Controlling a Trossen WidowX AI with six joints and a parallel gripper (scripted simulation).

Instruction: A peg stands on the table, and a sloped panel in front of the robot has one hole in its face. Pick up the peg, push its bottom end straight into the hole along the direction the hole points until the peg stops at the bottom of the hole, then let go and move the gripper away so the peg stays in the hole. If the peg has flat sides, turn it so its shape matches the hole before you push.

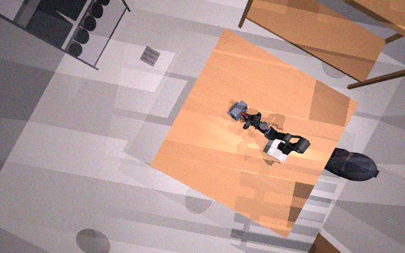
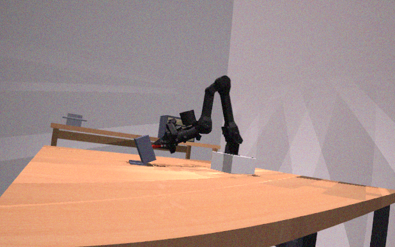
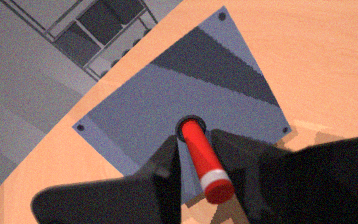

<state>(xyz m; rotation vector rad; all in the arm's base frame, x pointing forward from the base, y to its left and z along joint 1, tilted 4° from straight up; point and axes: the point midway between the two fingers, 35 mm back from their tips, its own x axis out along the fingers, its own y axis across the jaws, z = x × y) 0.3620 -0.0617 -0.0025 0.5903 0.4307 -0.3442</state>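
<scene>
Now: gripper tip 20 mm past the red peg. Round my gripper tip: sloped panel 40 mm ahead, 20 mm below, 10 mm to the right.
</scene>
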